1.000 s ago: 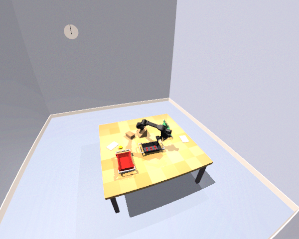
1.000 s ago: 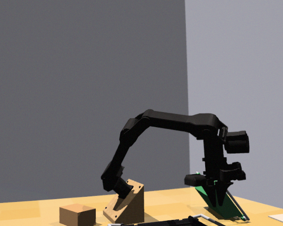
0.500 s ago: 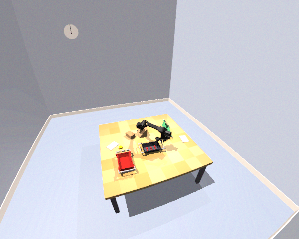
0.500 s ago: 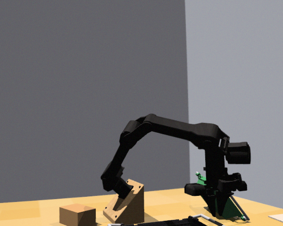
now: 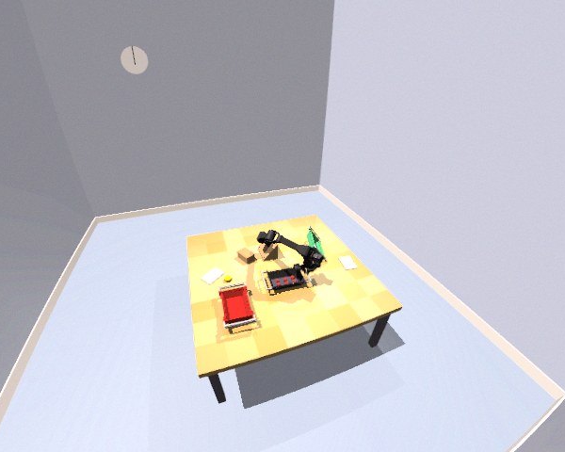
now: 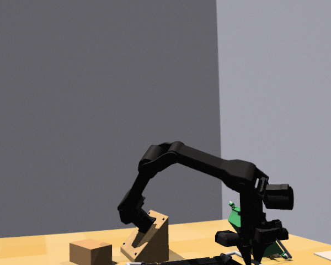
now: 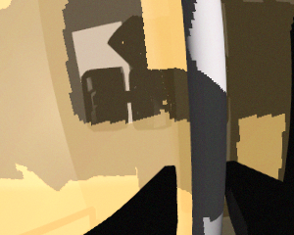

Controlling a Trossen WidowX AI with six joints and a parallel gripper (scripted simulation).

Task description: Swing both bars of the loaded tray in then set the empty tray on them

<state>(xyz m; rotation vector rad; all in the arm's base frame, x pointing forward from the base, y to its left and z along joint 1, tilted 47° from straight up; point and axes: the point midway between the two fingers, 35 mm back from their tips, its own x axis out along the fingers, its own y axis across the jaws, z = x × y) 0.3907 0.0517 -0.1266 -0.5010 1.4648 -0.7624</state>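
Now: the green tray 260 mm behind my gripper tip, 240 mm to the left of it and 30 mm above it. Round my gripper tip: brown block (390 mm behind, 330 mm to the right, 10 mm below); then small yellow disc (200 mm behind, 520 mm to the right, 30 mm below).
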